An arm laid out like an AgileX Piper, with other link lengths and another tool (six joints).
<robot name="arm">
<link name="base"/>
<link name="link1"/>
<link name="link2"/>
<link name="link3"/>
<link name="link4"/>
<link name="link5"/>
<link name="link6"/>
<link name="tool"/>
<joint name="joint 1" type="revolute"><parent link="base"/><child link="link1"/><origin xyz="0 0 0.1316" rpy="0 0 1.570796"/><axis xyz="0 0 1"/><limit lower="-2.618" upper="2.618"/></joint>
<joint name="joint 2" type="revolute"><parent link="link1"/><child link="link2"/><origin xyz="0 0 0" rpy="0 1.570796 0"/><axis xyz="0 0 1"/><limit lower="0" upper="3.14"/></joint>
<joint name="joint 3" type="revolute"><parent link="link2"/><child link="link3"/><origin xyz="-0.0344 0.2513 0" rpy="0 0 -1.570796"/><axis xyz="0 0 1"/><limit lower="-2.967" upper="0"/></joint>
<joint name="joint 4" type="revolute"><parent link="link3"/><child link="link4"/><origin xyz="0.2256 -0.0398 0" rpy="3.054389 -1.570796 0"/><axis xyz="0 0 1"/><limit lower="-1.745" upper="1.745"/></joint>
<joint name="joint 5" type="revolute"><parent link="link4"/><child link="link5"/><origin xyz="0 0 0" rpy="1.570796 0 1.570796"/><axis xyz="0 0 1"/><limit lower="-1.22" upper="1.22"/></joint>
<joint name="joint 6" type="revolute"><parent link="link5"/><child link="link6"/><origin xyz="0 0.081 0" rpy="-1.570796 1.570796 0"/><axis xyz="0 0 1"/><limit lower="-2.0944" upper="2.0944"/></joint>
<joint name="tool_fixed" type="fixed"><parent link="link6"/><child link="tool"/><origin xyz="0.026 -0.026 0.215" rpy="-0.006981 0 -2.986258"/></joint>
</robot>
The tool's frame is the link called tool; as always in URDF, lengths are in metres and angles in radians.
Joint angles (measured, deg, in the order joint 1, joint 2, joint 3, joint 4, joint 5, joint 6), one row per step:
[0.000, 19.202, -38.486, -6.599, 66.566, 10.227]
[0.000, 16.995, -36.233, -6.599, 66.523, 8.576]
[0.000, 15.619, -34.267, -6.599, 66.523, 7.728]
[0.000, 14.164, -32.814, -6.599, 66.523, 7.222]
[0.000, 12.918, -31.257, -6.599, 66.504, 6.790]
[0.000, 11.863, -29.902, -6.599, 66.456, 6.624]
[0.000, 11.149, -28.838, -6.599, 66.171, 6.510]
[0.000, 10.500, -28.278, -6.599, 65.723, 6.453]
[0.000, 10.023, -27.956, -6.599, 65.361, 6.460]
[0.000, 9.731, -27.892, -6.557, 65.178, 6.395]
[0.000, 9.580, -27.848, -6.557, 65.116, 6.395]
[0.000, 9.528, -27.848, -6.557, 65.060, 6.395]
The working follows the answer.
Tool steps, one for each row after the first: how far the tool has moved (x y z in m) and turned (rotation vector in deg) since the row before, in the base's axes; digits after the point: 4 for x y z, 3 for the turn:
[-0.0036, 0.0007, -0.0084, -1.219, 0.177, 1.106]
[-0.0029, 0.0003, -0.0097, -0.622, 0.679, 0.569]
[-0.0023, 0.0002, -0.0058, -0.370, 0.051, 0.341]
[-0.0022, 0.0002, -0.0073, -0.316, 0.338, 0.294]
[-0.0018, 0.0001, -0.0064, -0.123, 0.270, 0.118]
[-0.0005, 0.0001, -0.0044, -0.095, 0.079, 0.108]
[0.0007, 0.0002, -0.0002, -0.061, -0.528, 0.086]
[0.0007, 0.0001, 0.0006, -0.011, -0.515, 0.034]
[0.0005, 0.0003, 0.0012, -0.018, -0.403, 0.079]
[0.0001, 0.0000, 0.0004, -0.003, -0.169, 0.007]
[0.0002, 0.0000, 0.0004, -0.003, -0.108, 0.006]

Tool pose at each row, in the base's axes (x y z in m, rotation vector in deg; rounded; the steps above come from the unrounded poses):
[0.2047, -0.0603, 0.1799, 113.961, 80.966, 45.615]
[0.2012, -0.0596, 0.1715, 112.538, 82.436, 44.897]
[0.1983, -0.0592, 0.1618, 112.189, 83.525, 44.014]
[0.1960, -0.0590, 0.1561, 111.746, 83.967, 43.797]
[0.1938, -0.0589, 0.1488, 111.556, 84.518, 43.357]
[0.1920, -0.0588, 0.1424, 111.569, 84.817, 43.067]
[0.1915, -0.0586, 0.1380, 111.484, 84.990, 42.962]
[0.1922, -0.0585, 0.1377, 111.045, 84.777, 43.403]
[0.1929, -0.0584, 0.1384, 110.682, 84.508, 43.852]
[0.1934, -0.0581, 0.1396, 110.359, 84.355, 44.218]
[0.1935, -0.0581, 0.1400, 110.243, 84.262, 44.362]
[0.1937, -0.0581, 0.1404, 110.167, 84.205, 44.455]

